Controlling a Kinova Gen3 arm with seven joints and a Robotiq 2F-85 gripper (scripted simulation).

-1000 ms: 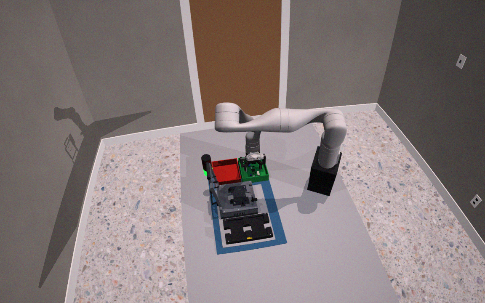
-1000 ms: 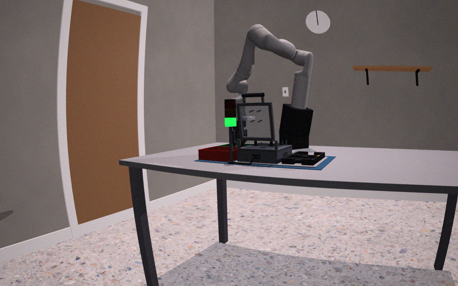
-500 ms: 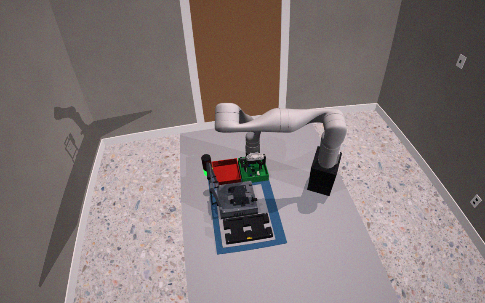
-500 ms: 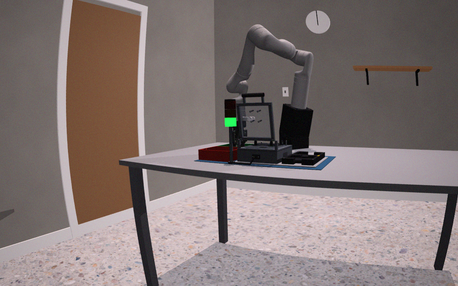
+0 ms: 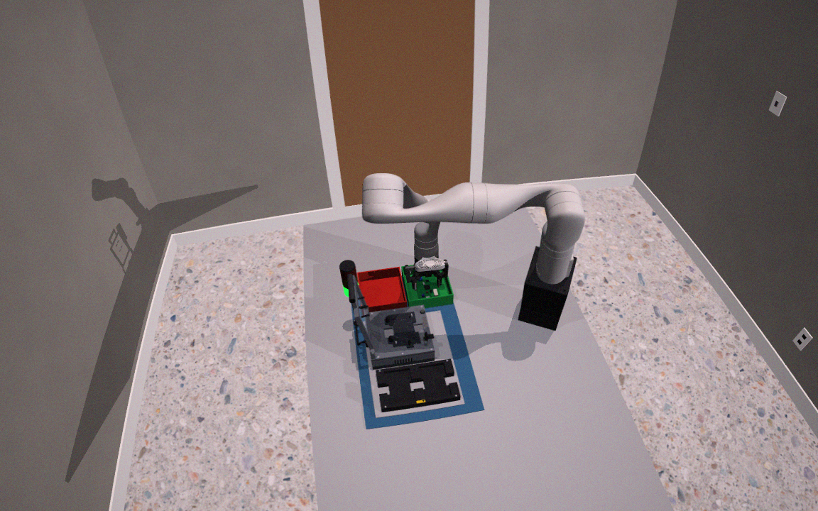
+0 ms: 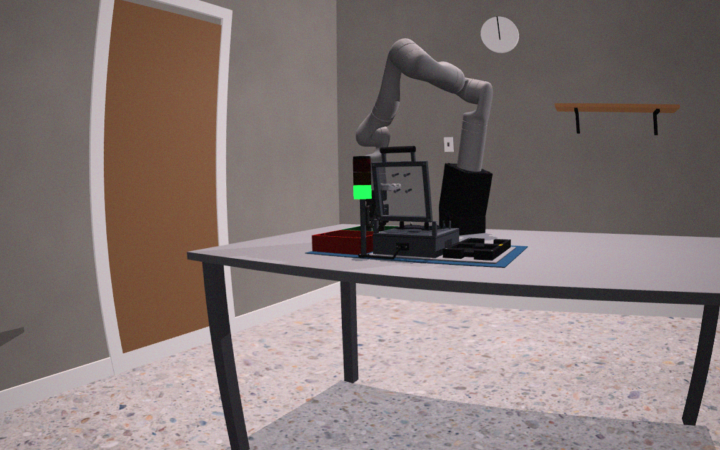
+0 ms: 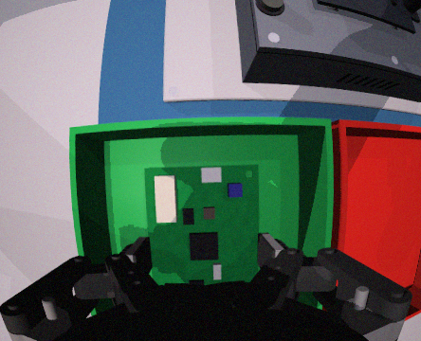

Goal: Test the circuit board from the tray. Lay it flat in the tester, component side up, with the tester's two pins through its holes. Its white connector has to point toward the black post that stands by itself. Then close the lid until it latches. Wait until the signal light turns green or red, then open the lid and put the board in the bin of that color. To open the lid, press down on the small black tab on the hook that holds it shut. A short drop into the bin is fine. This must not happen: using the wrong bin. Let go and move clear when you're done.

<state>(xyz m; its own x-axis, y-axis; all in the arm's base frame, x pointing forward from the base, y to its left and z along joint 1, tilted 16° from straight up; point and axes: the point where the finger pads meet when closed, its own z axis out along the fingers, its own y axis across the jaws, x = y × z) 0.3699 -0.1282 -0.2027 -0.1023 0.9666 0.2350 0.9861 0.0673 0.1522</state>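
Right now the green bin is 10 mm below my hand. From my hand the other things lie so: red bin: 150 mm ahead, 20 mm to the left, 10 mm below; then latch hook: 260 mm to the left, 60 mm above, 20 mm ahead; then green circuit board: 10 mm below.
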